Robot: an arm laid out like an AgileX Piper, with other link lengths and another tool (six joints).
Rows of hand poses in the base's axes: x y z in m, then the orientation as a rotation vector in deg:
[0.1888 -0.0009 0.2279 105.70 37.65 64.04]
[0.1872 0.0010 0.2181 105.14 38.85 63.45]
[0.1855 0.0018 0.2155 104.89 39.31 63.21]
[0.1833 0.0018 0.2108 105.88 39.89 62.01]
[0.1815 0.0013 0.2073 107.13 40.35 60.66]
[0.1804 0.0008 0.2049 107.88 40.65 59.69]
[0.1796 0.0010 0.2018 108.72 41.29 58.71]
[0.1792 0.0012 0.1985 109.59 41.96 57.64]
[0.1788 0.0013 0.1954 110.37 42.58 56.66]
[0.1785 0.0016 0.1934 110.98 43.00 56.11]
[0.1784 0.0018 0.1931 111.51 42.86 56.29]
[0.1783 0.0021 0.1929 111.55 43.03 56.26]
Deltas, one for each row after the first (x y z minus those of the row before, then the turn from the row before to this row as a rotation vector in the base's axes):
[-0.0016 0.0019 -0.0098 -0.96 0.49 0.50]
[-0.0017 0.0008 -0.0026 -0.40 0.18 0.18]
[-0.0022 0.0000 -0.0047 0.09 1.34 -0.16]
[-0.0018 -0.0005 -0.0035 0.26 1.50 -0.30]
[-0.0011 -0.0005 -0.0024 0.08 0.99 -0.24]
[-0.0008 0.0002 -0.0031 0.10 1.18 0.00]
[-0.0004 0.0002 -0.0033 0.09 1.25 -0.01]
[-0.0004 0.0001 -0.0031 0.07 1.14 0.00]
[-0.0003 0.0003 -0.0020 0.17 0.75 0.05]
[-0.0001 0.0002 -0.0003 0.53 0.11 -0.01]
[-0.0001 0.0003 -0.0002 0.00 0.10 0.11]

